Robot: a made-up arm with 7 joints.
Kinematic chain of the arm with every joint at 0, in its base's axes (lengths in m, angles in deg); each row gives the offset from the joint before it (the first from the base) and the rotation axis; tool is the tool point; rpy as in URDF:
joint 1: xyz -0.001 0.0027 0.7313 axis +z
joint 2: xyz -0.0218 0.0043 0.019 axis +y
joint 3: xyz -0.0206 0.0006 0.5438 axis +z
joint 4: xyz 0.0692 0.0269 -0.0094 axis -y
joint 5: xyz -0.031 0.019 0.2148 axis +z
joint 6: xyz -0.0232 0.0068 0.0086 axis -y
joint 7: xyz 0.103 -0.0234 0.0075 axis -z
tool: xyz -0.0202 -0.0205 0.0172 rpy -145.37 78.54 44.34
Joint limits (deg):
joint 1: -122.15..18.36
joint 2: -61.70..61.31
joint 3: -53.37..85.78
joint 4: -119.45..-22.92
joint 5: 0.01..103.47
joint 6: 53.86..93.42
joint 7: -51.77..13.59
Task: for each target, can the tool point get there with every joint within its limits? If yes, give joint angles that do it. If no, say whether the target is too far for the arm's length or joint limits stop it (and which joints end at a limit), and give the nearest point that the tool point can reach.
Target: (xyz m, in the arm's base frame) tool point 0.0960 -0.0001 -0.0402
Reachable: no: joint limits stop it (at a limit: joint 2, joint 4, joint 5, joint 7) | nearest point 0.4451 -0.0102 0.6311 | short by 0.757 m
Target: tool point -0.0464 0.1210 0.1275
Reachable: no: joint limits stop it (at a limit: joint 1, joint 2, joint 4, joint 5, joint 7) | nearest point 0.3922 0.2141 0.6396 | short by 0.681 m
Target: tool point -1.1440 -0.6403 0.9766
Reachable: no: too far | nearest point -0.6023 -0.4805 0.9660 | short by 0.565 m
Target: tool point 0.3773 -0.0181 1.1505
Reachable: yes | joints -38.37 7.37 28.37 -106.28 88.92 57.98 -7.69
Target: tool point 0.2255 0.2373 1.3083
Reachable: yes | joints -90.68 -50.13 30.59 -91.16 81.50 65.01 -2.69
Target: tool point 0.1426 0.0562 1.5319
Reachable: yes | joints -18.92 -9.43 20.02 -49.08 66.42 87.61 -19.94
